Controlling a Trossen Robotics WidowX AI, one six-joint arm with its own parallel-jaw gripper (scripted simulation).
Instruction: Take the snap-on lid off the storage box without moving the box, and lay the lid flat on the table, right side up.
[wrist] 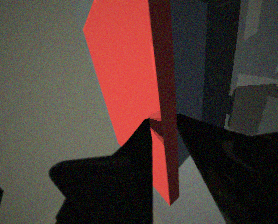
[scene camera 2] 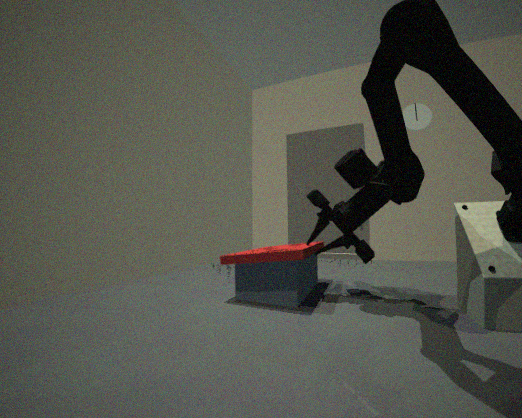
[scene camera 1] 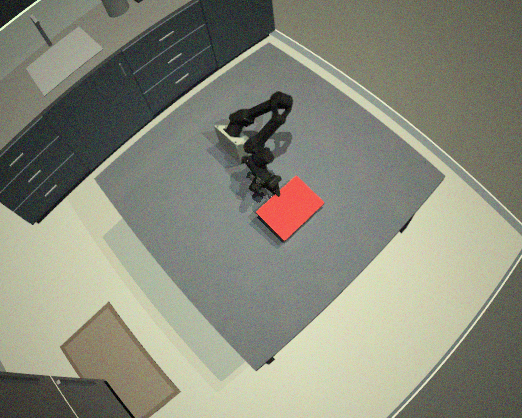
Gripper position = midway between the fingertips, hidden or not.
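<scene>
My gripper (scene camera 2: 310, 249) is there for me to see, and the wrist view has the gripper (wrist: 162, 120) as well. There's also a red lid (scene camera 1: 285, 214), and you'd find that lid (scene camera 2: 293, 252), (wrist: 133, 56) in those other views too. And I can see a grey-blue storage box (scene camera 2: 288, 283).
</scene>
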